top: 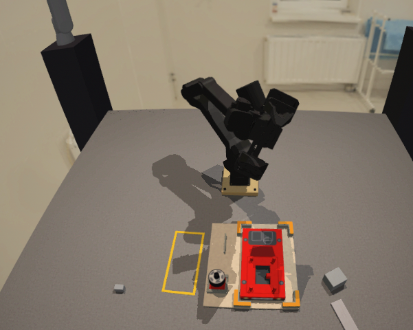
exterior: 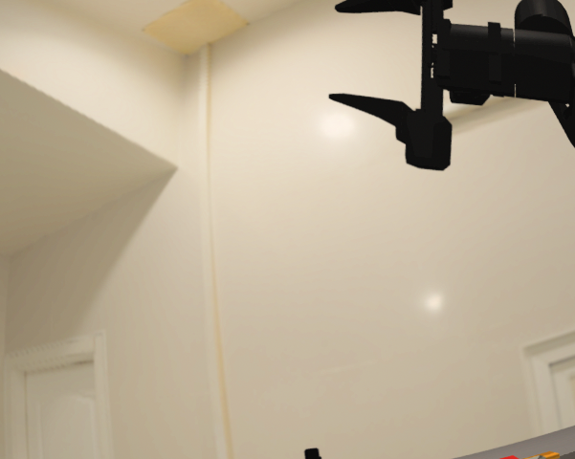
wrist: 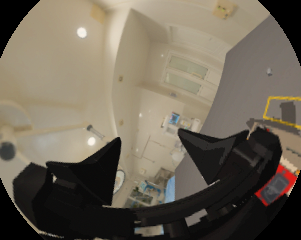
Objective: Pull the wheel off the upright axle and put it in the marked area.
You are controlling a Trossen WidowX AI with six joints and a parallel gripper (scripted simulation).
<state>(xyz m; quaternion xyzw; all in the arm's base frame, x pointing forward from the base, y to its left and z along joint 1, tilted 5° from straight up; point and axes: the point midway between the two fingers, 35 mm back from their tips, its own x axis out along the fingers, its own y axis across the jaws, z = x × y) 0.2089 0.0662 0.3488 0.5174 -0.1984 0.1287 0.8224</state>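
My gripper tip is 330 mm above the wheel, 100 mm to the left of it and 90 mm short of it. Also, from my gripper tip: black axle (330 mm below, 100 mm to the right, 90 mm ahead); grey strip (360 mm below, 210 mm to the left, 190 mm ahead); grey block (350 mm below, 190 mm to the left, 80 mm ahead).
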